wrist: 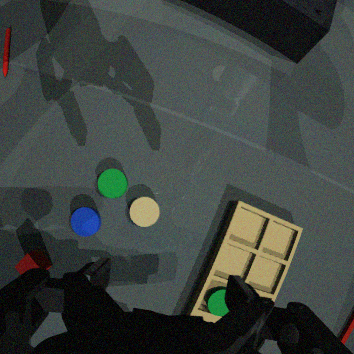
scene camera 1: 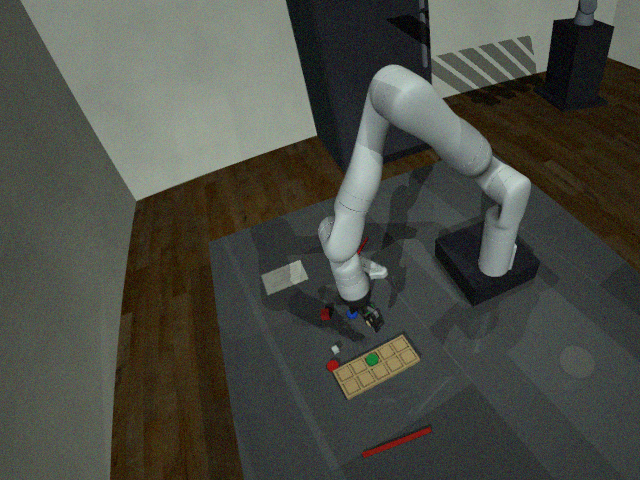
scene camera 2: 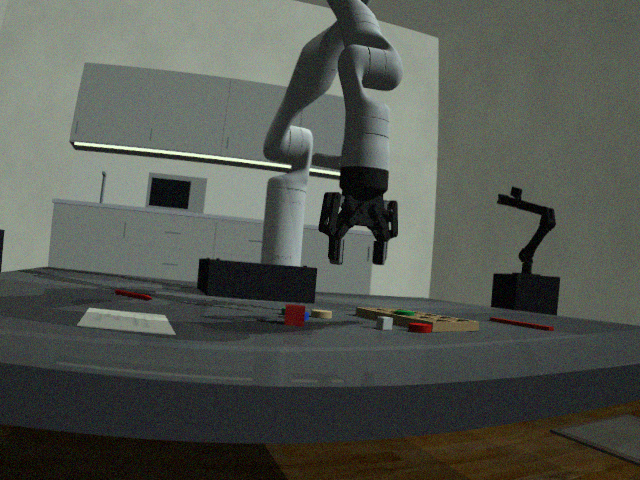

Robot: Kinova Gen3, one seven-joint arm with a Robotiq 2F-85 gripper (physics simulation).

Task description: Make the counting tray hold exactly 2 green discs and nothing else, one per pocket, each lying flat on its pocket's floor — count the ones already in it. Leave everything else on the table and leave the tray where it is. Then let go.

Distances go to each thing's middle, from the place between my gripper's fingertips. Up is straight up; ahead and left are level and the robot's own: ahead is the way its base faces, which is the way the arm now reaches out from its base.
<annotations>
My gripper is now 2 cm past the tan disc [wrist: 144,211], 5 cm to the left of it and 8 cm above it. The rest, counted from my hand: card [scene camera 2: 97,318] 24 cm ahead, 29 cm to the right, 9 cm below; then blue disc [wrist: 85,221] 3 cm ahead, 9 cm to the right, 8 cm below; then counting tray [scene camera 1: 355,377] 1 cm behind, 10 cm to the left, 8 cm below.
</annotations>
